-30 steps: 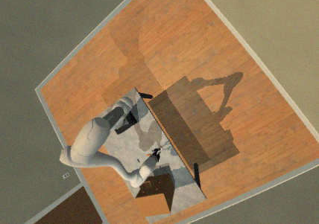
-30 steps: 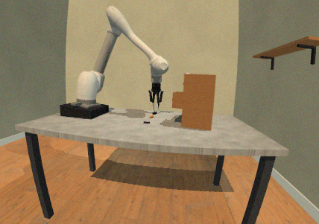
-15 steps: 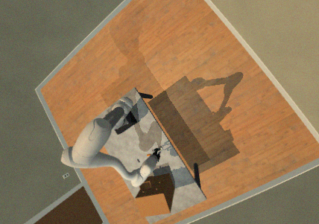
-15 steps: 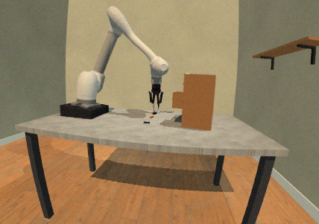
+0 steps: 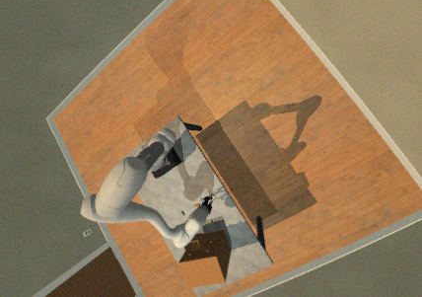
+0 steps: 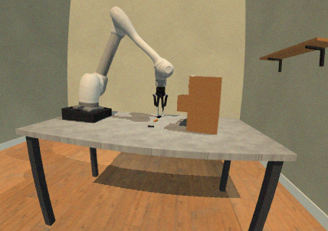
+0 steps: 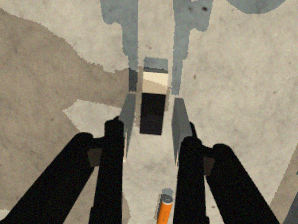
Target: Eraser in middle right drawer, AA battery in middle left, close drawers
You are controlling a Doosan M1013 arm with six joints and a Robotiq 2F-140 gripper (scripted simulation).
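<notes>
The eraser is 5 cm below my hand and 1 cm to the left of it. Round my hand: orange AA battery (15 cm to the right, 5 cm below, 1 cm ahead).
</notes>
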